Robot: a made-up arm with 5 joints. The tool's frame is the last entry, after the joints.
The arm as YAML. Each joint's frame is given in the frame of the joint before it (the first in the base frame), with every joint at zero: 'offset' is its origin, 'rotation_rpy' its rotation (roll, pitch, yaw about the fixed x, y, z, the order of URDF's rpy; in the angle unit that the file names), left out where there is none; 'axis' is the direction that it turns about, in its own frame. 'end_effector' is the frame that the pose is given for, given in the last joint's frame.
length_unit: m
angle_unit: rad
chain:
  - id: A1
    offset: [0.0, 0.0, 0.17]
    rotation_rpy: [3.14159, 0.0, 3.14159]
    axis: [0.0, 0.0, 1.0]
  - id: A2
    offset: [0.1, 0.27, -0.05]
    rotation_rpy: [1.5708, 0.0, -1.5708]
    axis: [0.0, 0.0, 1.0]
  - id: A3
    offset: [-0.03, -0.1, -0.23]
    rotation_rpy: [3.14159, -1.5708, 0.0]
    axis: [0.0, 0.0, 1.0]
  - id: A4
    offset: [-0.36, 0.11, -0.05]
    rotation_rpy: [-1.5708, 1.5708, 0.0]
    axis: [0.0, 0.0, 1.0]
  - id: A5
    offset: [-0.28, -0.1, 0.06]
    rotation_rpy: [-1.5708, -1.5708, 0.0]
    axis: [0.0, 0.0, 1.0]
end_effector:
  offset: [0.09, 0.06, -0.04]
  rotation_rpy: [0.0, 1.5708, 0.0]
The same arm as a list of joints. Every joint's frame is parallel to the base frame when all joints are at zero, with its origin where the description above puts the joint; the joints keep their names.
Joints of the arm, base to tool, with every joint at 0 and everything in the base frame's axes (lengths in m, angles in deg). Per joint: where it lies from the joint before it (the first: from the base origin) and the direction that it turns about. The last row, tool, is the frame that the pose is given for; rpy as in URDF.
A1: offset 0.0000 0.0000 0.1700 axis 0 0 -1
A2: offset -0.1000 0.2700 0.0500 axis 1 0 0
A3: offset -0.2300 0.0300 0.1000 axis 0 -1 0
A4: offset -0.3600 0.0500 0.1100 axis 0 0 1
A5: offset 0.1000 -0.2800 0.0600 axis -1 0 0
tool: offset 0.0400 0.0600 0.0900 rpy 0.00 0.00 0.00

